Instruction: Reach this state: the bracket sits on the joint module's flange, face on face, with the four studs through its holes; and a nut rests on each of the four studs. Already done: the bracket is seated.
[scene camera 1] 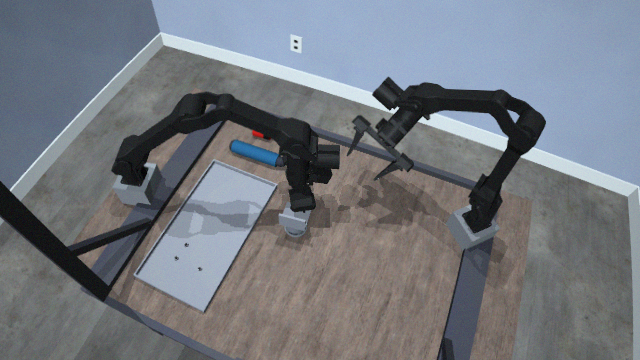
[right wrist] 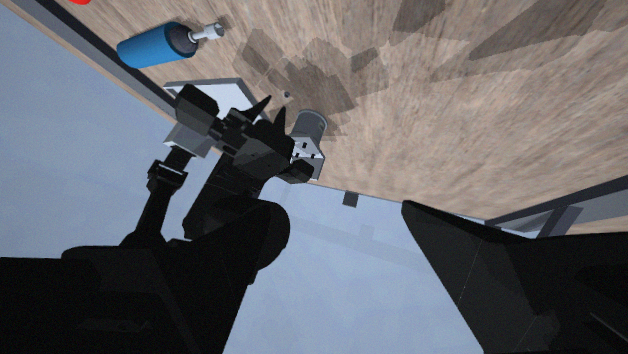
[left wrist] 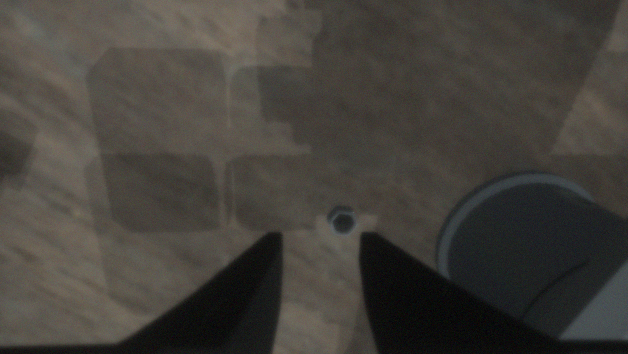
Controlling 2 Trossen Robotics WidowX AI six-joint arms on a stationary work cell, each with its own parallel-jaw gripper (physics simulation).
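Places are measured from the left arm's base along level axes (x ahead, y left, z up), in millimetres.
Where they show: left gripper, between the fingertips: (right wrist: 277, 102) (left wrist: 321, 246); right gripper, between the fingertips: (scene camera 1: 360, 168) (right wrist: 335, 208); left arm's base, origin of its link: (scene camera 1: 134, 175) (right wrist: 183, 150); right arm's base, origin of its link: (scene camera 1: 476, 220).
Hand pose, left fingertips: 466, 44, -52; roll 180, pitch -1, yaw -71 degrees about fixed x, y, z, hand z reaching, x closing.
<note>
Each offset is from my left fingertips to the top centre of the thing, as dx, dy, dz. "spot": to the spot under its first point.
The grey bracket (scene camera 1: 294, 219) (right wrist: 307, 149) (left wrist: 602, 312) sits on top of the round joint module @(+7, -81, +42) (scene camera 1: 295, 233) (right wrist: 311, 125) (left wrist: 520, 240). Dark holes show in its upper face in the right wrist view; the studs cannot be made out. A loose nut @(-3, -12, -27) (left wrist: 342, 220) (right wrist: 286, 94) lies on the table beside the module. My left gripper (left wrist: 321, 246) (right wrist: 277, 102) is open, its fingers fairly close together with the nut just beyond the tips; its fingers are hidden in the scene view. Nuts @(-278, -191, -23) (scene camera 1: 186, 245) @(-293, -234, -23) (scene camera 1: 176, 258) @(-222, -252, -23) (scene camera 1: 200, 269) lie in the tray. My right gripper (scene camera 1: 362, 167) (right wrist: 335, 208) is open, empty and raised.
The shallow grey tray @(-230, -132, -16) (scene camera 1: 235, 175) (right wrist: 225, 92) lies left of the module. A blue-handled tool @(spot: -153, +126, +5) (scene camera 1: 255, 153) (right wrist: 150, 46) with a socket tip lies behind the tray, and a red object @(-136, +224, +2) (scene camera 1: 259, 134) (right wrist: 79, 1) lies farther back. The left arm reaches over the tray's back end.
</note>
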